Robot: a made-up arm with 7 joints.
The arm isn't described. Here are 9 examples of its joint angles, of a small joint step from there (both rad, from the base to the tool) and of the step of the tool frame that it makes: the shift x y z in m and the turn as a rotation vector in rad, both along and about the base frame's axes.
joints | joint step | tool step
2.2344 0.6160 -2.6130 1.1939 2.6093 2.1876 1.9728 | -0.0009 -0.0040 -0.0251 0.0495 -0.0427 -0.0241 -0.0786 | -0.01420 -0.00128 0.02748 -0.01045 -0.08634 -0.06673
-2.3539 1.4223 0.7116 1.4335 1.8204 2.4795 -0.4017 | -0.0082 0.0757 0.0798 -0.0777 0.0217 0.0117 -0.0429 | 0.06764 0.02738 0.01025 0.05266 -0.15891 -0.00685
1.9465 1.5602 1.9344 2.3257 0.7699 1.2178 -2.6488 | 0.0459 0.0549 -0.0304 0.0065 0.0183 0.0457 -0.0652 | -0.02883 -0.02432 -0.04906 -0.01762 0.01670 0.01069
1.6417 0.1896 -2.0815 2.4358 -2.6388 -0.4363 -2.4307 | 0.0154 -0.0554 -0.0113 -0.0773 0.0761 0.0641 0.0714 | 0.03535 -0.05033 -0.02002 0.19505 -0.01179 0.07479
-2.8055 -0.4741 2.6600 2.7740 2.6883 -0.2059 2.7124 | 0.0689 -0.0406 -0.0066 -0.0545 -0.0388 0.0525 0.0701 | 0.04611 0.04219 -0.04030 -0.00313 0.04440 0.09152
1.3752 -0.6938 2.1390 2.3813 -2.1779 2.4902 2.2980 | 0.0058 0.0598 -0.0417 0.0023 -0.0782 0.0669 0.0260 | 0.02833 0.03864 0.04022 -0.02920 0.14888 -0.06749
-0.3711 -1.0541 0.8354 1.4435 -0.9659 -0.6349 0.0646 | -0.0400 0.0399 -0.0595 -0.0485 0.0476 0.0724 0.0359 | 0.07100 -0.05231 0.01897 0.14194 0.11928 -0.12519
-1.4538 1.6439 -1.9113 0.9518 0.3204 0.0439 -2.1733 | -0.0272 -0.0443 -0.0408 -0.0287 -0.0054 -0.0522 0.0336 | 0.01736 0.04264 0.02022 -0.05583 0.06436 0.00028
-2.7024 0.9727 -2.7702 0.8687 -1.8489 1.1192 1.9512 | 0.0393 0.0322 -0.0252 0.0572 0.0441 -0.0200 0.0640 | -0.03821 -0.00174 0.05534 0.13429 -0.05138 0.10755
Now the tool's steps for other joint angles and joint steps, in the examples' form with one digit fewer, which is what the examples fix.
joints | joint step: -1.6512 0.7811 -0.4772 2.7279 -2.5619 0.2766 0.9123 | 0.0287 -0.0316 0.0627 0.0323 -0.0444 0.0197 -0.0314
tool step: 0.0450 0.0103 0.0406 -0.0641 0.0351 0.0402
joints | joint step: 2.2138 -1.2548 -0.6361 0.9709 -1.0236 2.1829 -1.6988 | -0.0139 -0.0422 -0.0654 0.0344 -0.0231 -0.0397 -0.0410
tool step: 0.0551 -0.0097 -0.0033 0.0503 0.0659 -0.0143
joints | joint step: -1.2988 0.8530 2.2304 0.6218 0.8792 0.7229 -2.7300 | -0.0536 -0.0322 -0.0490 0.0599 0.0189 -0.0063 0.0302
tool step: 0.0737 -0.0334 0.0021 -0.0059 0.0472 -0.1396
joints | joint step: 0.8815 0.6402 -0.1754 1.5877 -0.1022 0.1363 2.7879 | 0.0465 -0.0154 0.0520 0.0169 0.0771 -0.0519 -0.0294
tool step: -0.0487 0.0546 0.0293 0.1112 -0.0045 0.0728
